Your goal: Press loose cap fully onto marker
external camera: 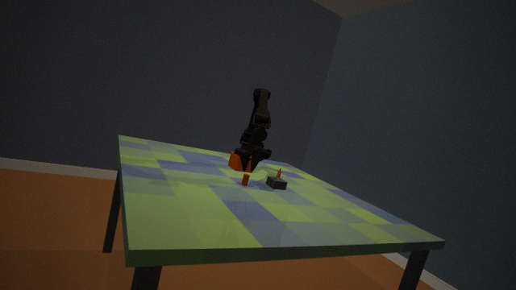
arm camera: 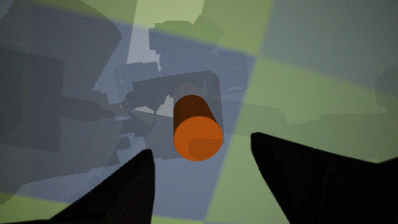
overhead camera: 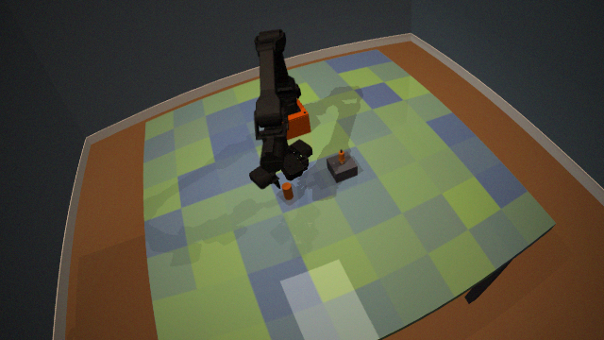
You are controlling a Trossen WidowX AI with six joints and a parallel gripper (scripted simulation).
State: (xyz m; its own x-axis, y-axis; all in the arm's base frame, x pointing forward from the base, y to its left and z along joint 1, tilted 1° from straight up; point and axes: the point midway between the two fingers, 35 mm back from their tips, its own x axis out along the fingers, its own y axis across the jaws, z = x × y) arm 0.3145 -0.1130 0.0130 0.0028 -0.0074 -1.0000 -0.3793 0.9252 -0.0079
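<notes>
The orange cap lies 4 cm below my gripper tip. Also, from my gripper tip: grey holder block 19 cm to the left, 5 cm below, 3 cm behind.
</notes>
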